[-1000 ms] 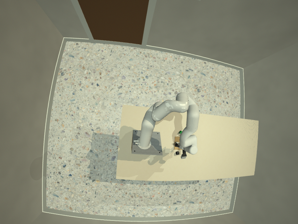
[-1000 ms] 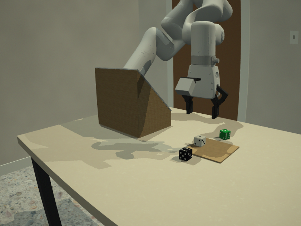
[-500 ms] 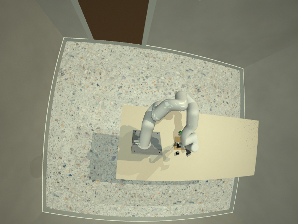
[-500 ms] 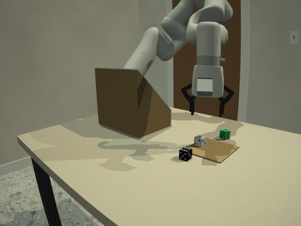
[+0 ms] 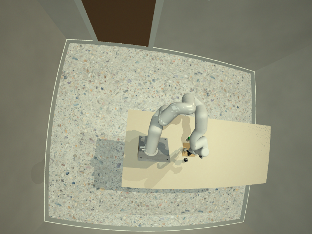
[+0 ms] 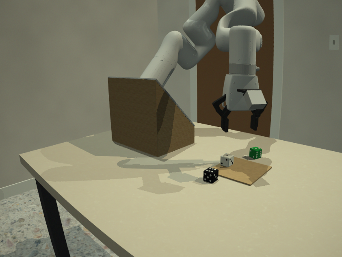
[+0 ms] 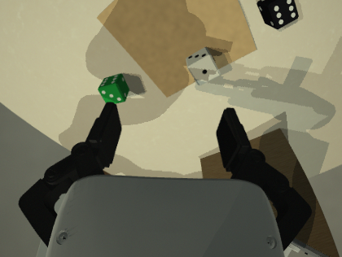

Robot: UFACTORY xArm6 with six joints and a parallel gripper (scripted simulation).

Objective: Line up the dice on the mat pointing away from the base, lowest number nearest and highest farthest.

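Right now my hand is 100 mm above the green die, 80 mm to the right of it and 30 mm short of it. The rest, counted from my hand: black die: 140 mm to the right, 100 mm below, 10 mm behind; then white die: 100 mm below, 30 mm to the right, 20 mm behind; then brown mat: 110 mm below, 40 mm to the right, 30 mm ahead.
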